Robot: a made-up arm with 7 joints.
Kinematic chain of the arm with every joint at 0, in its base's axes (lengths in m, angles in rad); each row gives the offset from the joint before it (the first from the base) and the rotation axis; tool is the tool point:
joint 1: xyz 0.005 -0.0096 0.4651 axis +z
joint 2: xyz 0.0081 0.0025 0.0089 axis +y
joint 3: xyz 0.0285 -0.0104 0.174 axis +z
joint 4: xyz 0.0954 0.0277 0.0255 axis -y
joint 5: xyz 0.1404 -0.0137 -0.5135 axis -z
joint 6: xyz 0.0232 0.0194 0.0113 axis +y
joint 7: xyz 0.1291 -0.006 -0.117 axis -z
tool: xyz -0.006 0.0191 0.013
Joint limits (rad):
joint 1: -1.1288..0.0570
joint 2: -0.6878..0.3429
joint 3: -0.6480..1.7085
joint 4: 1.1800..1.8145
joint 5: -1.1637..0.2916
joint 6: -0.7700..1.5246
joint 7: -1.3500..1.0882
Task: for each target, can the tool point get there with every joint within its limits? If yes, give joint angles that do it. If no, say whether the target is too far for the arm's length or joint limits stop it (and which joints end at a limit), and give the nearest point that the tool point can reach.
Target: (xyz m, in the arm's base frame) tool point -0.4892 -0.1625 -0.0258
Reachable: no: joint limits stop it (at a limit: joint 1, joint 2, joint 3, joint 4, joint 6) | nearest point -0.1651 -0.7043 0.3052 | short by 0.713 m
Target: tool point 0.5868 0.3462 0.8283
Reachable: yes | joints -0.0631 -0.3897 0.5792 1.3012 -0.7243 1.2951 -0.9328
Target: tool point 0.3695 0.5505 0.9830
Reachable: yes | joints -0.5381 -0.5576 1.0549 1.6286 -0.9168 0.2505 -0.8271
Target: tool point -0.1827 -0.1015 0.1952
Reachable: no: joint limits stop it (at a limit: joint 1, joint 2, joint 3, joint 4, joint 6) | nearest point -0.1437 -0.6979 0.3035 | short by 0.607 m
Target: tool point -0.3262 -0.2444 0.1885
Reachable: no: joint limits stop it (at a limit: joint 1, joint 2, joint 3, joint 4, joint 6) | nearest point -0.1614 -0.6998 0.3111 | short by 0.500 m
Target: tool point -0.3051 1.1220 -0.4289
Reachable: no: too far | nearest point -0.1957 0.7227 0.4206 | short by 0.945 m
